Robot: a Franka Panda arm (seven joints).
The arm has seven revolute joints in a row. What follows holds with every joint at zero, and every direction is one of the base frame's. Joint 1 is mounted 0.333 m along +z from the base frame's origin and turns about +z. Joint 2 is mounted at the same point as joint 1 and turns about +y. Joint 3 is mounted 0.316 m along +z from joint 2 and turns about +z. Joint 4 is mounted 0.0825 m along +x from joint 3 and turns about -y. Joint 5 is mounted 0.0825 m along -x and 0.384 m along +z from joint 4 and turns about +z. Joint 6 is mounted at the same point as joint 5 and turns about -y. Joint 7 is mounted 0.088 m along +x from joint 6 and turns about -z. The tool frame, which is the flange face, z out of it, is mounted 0.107 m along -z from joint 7; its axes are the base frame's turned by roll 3.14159, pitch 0 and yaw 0 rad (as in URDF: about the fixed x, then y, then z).
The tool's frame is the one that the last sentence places.
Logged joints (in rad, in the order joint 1, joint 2, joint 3, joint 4, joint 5, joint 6, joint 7), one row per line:
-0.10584 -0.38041 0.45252 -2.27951 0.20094 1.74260 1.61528
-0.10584 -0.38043 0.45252 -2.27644 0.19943 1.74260 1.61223
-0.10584 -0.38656 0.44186 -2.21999 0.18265 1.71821 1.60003
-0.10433 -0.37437 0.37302 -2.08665 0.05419 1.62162 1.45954
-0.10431 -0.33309 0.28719 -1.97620 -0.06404 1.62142 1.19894
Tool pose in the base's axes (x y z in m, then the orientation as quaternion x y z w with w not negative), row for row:
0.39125 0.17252 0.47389 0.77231 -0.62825 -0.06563 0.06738
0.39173 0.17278 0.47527 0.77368 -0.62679 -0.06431 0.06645
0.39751 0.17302 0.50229 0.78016 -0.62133 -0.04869 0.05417
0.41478 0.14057 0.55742 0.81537 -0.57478 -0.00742 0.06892
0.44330 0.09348 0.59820 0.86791 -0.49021 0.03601 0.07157
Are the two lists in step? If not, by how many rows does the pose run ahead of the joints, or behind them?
They are in step.
